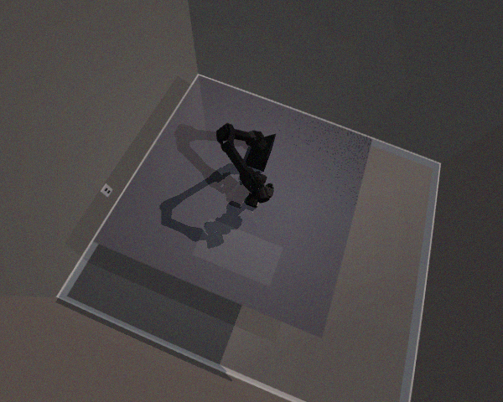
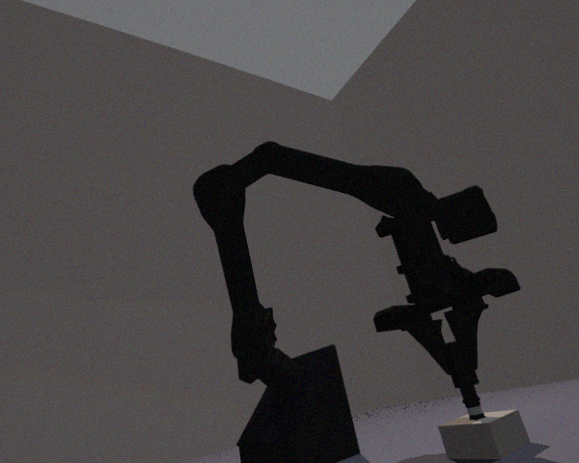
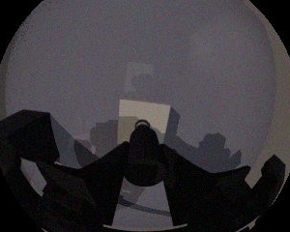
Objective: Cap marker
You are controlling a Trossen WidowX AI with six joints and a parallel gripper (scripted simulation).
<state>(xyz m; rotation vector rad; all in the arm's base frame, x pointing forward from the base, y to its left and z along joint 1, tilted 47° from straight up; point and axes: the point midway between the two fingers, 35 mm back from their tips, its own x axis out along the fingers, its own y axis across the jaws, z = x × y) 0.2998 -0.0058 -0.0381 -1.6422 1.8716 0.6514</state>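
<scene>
Now: gripper tip 10 mm below the marker cap. Round my gripper tip: holder block (70 mm below).
</scene>
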